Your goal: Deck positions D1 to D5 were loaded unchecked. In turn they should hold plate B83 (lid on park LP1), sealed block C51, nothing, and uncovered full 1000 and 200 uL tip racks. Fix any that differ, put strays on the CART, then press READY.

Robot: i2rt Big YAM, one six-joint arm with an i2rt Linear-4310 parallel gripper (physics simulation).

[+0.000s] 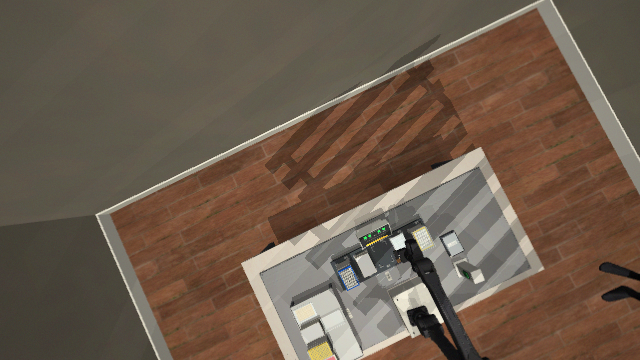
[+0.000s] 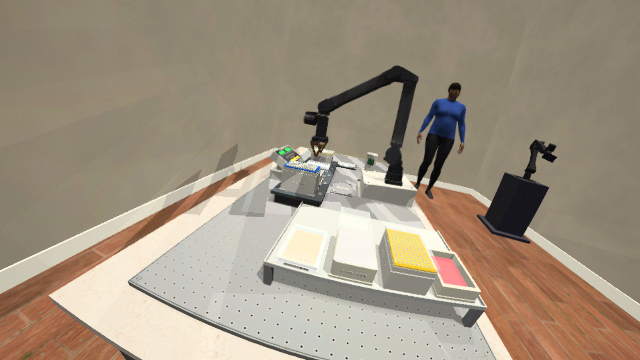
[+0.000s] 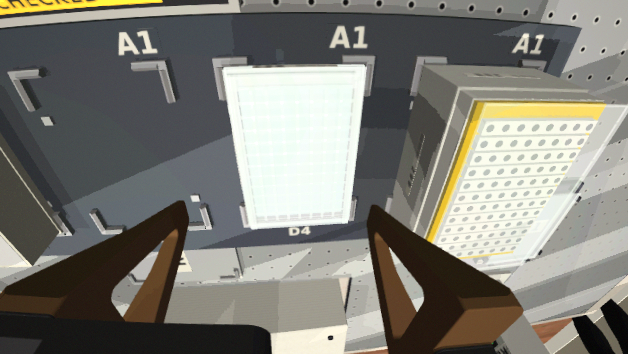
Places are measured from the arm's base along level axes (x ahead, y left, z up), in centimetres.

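Where they show: gripper, fingertip midpoint: [image 1: 402,248] [image 2: 317,154] [image 3: 279,212]; arm's base, origin of the base link: [image 1: 418,315] [image 2: 393,181].
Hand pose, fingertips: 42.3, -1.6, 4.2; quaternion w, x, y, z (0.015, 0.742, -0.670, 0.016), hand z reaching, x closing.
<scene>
Things, the pixels of their centre, and the offset from my fingertips, as dx, dy, dz. "pt": a spot on its surface instead. Level surfaces: height alone.
- dark deck, its level: dz -6.9
- yellow-framed tip rack, body centre: [image 3: 498,193] [image 2: 323,152] [image 1: 422,238] +1.5, -13.6, -1.1
- blue-framed tip rack, body centre: [image 2: 301,177] [image 1: 347,274] -6.7, +35.3, -2.1
- CART, body centre: [image 2: 370,254] [image 1: 326,328] -37.6, +57.7, -8.8
- peach-filled plate, body centre: [image 2: 304,244] [image 1: 304,313] -22.7, +67.0, -4.8
- yellow rack, body centre: [image 2: 408,248] [image 1: 320,352] -44.1, +63.5, -0.3
- console, surface spot: [image 2: 287,154] [image 1: 372,237] pt +11.0, +14.8, -0.1
- clear-topped item, body centre: [image 1: 452,244] -10.7, -34.7, -10.7
- green READY button, body centre: [image 2: 370,161] [image 1: 466,274] -27.3, -33.5, -4.1
- pink-filled tray, body centre: [image 2: 447,272] -54.7, +61.7, -4.5
My gripper [image 1: 399,259] [image 2: 317,153] [image 3: 279,212] is open and empty above the D4 end of the dark deck [image 3: 125,145]. A pale, clear-topped plate [image 1: 398,241] [image 3: 300,145] sits at D4. A yellow-framed tip rack [image 1: 422,238] [image 3: 520,180] stands at D5; a clear edge, apparently a cover, extends past its top. D3 is bare. A pale block [image 1: 365,265] [image 3: 20,200] is at D2, a blue-framed tip rack [image 1: 349,278] [image 2: 302,167] at D1. The CART [image 1: 345,337] [image 2: 312,215] holds a peach-filled plate [image 1: 305,313] [image 2: 302,247], a pale block [image 2: 355,252] and a yellow rack [image 1: 320,351] [image 2: 410,250].
A console [image 1: 374,235] [image 2: 287,154] with green lamps stands behind the deck. A clear-topped item [image 1: 452,243] lies right of the deck, near the green READY button [image 1: 466,274] [image 2: 371,161]. A pink-filled tray [image 2: 451,272] is on the CART. A person [image 2: 445,122] stands beyond the table.
</scene>
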